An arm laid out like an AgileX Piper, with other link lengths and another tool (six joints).
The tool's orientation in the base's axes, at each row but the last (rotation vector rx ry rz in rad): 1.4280, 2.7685, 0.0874; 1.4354, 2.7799, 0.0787; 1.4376, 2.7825, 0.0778; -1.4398, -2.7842, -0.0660; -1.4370, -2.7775, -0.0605; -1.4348, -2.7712, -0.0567; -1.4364, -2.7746, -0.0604; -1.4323, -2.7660, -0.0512; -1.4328, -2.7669, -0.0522; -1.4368, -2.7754, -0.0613; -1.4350, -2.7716, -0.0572; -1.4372, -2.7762, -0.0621; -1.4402, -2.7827, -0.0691
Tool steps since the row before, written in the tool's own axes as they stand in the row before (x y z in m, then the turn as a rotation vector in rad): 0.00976, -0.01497, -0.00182, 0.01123, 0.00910, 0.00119; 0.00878, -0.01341, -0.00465, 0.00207, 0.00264, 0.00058; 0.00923, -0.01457, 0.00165, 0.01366, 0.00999, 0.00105; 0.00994, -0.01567, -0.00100, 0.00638, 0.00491, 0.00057; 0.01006, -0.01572, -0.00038, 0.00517, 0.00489, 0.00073; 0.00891, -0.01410, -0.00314, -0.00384, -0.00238, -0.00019; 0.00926, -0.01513, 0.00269, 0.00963, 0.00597, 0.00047; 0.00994, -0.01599, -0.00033, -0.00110, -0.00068, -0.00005; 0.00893, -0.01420, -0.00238, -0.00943, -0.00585, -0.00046; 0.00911, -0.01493, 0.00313, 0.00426, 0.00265, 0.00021; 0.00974, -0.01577, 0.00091, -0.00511, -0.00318, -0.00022; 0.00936, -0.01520, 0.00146, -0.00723, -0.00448, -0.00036; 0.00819, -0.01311, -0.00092, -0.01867, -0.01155, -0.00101
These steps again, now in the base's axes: -0.01792, -0.00078, 0.00093, 0.00095, 0.01446, -0.00059; -0.01616, -0.00078, 0.00408, 0.00097, 0.00324, -0.00042; -0.01717, -0.00082, -0.00221, 0.00027, 0.01695, -0.00036; -0.01854, -0.00098, 0.00071, 0.00032, 0.00806, -0.00024; -0.01864, -0.00088, 0.00024, 0.00101, 0.00707, -0.00044; -0.01665, -0.00099, 0.00313, 0.00027, -0.00451, 0.00000; -0.01769, -0.00106, -0.00279, -0.00068, 0.01132, 0.00000; -0.01879, -0.00113, 0.00044, 0.00008, -0.00129, 0.00000; -0.01673, -0.00100, 0.00246, 0.00067, -0.01109, 0.00000; -0.01744, -0.00105, -0.00325, -0.00029, 0.00501, 0.00000; -0.01850, -0.00111, -0.00094, 0.00035, -0.00601, -0.00003; -0.01781, -0.00107, -0.00160, 0.00051, -0.00850, 0.00001; -0.01544, -0.00092, 0.00067, 0.00134, -0.02194, 0.00009
